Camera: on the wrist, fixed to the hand. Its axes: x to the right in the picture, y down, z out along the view.
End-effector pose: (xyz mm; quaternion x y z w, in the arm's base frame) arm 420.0 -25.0 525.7 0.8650 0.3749 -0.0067 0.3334
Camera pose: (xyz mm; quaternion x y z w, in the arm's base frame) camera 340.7 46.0 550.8 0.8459 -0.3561 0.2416 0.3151
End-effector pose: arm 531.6 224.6 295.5 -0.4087 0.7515 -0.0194 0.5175
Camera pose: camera 513.9 156.1 378.9 0.2040 0.8066 0.4209 0.3613
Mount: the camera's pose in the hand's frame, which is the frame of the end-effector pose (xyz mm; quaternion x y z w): -17.8 -72.7 -79.7 -0.0787 -0.0222 0.7078 0.7016
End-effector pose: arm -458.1 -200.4 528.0 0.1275 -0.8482 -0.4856 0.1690
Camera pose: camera -405.4 -291.9 499.6 -0.5350 -0.6509 -0.2907 0.4535
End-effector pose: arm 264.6 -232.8 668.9 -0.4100 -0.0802 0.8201 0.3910
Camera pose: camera 371.4 -210.9 660.7 0.3570 -0.1607 -0.8550 0.3402
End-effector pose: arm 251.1 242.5 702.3 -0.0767 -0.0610 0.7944 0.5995
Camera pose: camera 340.0 245.7 638.7 0.1265 0.0643 -0.9786 0.1491
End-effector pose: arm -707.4 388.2 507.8 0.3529 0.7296 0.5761 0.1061
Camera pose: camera -767.7 309.5 461.8 -0.7685 -0.2144 -0.5289 0.2894
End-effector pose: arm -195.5 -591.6 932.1 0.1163 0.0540 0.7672 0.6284
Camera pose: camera -142.7 -589.1 836.4 -0.0874 0.1188 -0.9848 0.0918
